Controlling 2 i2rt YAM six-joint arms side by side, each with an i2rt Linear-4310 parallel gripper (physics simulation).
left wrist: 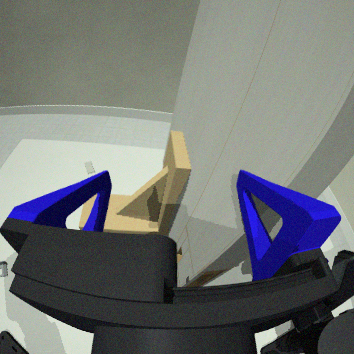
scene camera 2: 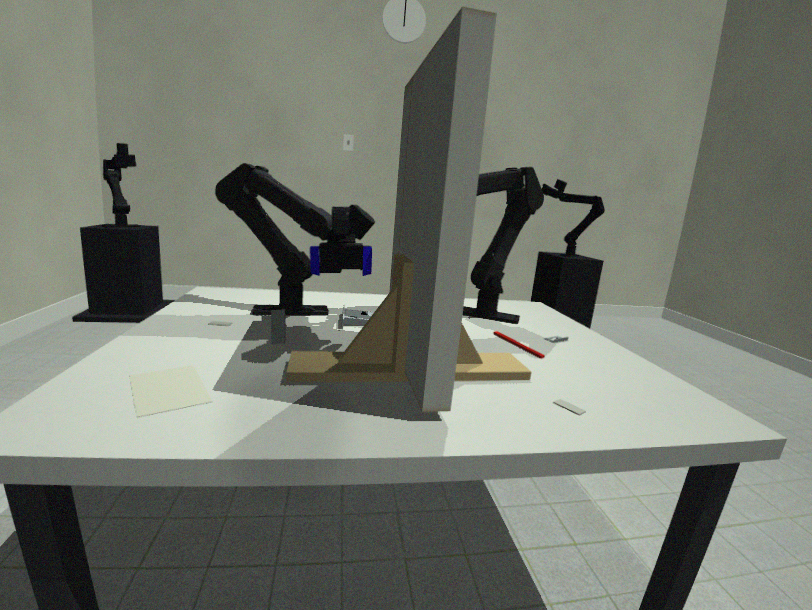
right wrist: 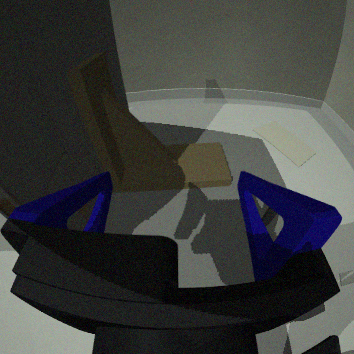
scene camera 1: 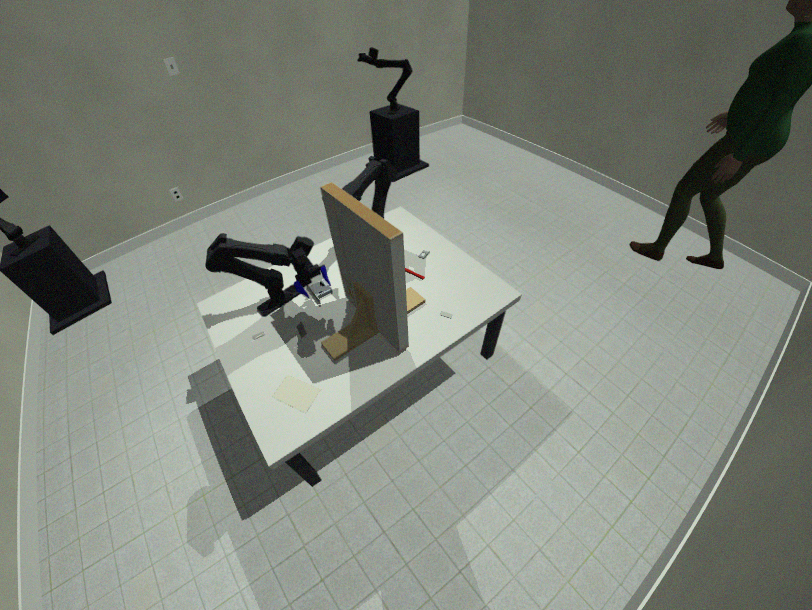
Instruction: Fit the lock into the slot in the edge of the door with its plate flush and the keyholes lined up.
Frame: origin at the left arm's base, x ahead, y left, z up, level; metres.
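Seen in the pictures: left gripper, fingertip midpoint: (left wrist: pixel 173 177); right gripper, fingertip midpoint: (scene camera 2: pixel 341 273) (right wrist: pixel 174 178) (scene camera 1: pixel 319 291); left arm's base, origin of the base link: (scene camera 2: pixel 485 315); right arm's base, origin of the base link: (left wrist: pixel 292 341) (scene camera 2: pixel 291 311) (scene camera 1: pixel 279 300).
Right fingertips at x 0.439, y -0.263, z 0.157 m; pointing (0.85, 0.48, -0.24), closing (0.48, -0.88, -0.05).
Note:
Pixels of each thing's middle, then the offset from my right fingertips to it.
- grey door, body centre: (right wrist: pixel 56 21) (left wrist: pixel 210 114) (scene camera 2: pixel 424 221) (scene camera 1: pixel 367 272) 0.067 m ahead, 0.198 m left, 0.129 m up
- silvery metal piece, body centre: (scene camera 2: pixel 357 317) (scene camera 1: pixel 320 289) 0.159 m back, 0.032 m right, 0.146 m down
- red stick, body centre: (scene camera 2: pixel 517 343) (scene camera 1: pixel 408 270) 0.212 m back, 0.378 m left, 0.153 m down
- small metal part, body centre: (scene camera 2: pixel 556 337) (scene camera 1: pixel 423 253) 0.317 m back, 0.470 m left, 0.151 m down
- flat grey piece, body centre: (scene camera 2: pixel 569 406) (left wrist: pixel 88 166) (scene camera 1: pixel 446 314) 0.076 m ahead, 0.493 m left, 0.155 m down
- yellow sheet, body centre: (scene camera 2: pixel 168 388) (right wrist: pixel 285 140) (scene camera 1: pixel 296 393) 0.344 m ahead, 0.119 m right, 0.156 m down
- small grey block, body centre: (right wrist: pixel 269 215) (scene camera 2: pixel 278 326) (scene camera 1: pixel 301 330) 0.084 m ahead, 0.100 m right, 0.118 m down
The grey door (scene camera 1: pixel 367 282) (scene camera 2: pixel 436 196) (left wrist: pixel 240 100) stands upright on the table in wooden feet (scene camera 1: pixel 334 346) (scene camera 2: pixel 308 364) (left wrist: pixel 120 212) (right wrist: pixel 207 162). A slot does not show in the edge facing scene camera 2. A silvery metal piece (scene camera 1: pixel 320 290) (scene camera 2: pixel 356 315), apparently the lock, lies on the table at the picture-left side of the door. My right gripper (scene camera 1: pixel 315 286) (scene camera 2: pixel 341 270) (right wrist: pixel 174 178) is open above it. My left gripper (left wrist: pixel 173 177) is open and empty, facing the door's lit side; the door hides it in both scene views.
A red stick (scene camera 1: pixel 413 273) (scene camera 2: pixel 518 344), a small metal part (scene camera 1: pixel 424 254) (scene camera 2: pixel 556 339) and a flat grey piece (scene camera 1: pixel 446 314) (scene camera 2: pixel 569 406) lie picture-right of the door. A yellow sheet (scene camera 1: pixel 296 392) (scene camera 2: pixel 170 390) (right wrist: pixel 285 143) lies picture-left. A small grey block (scene camera 2: pixel 278 326) stands near the right arm.

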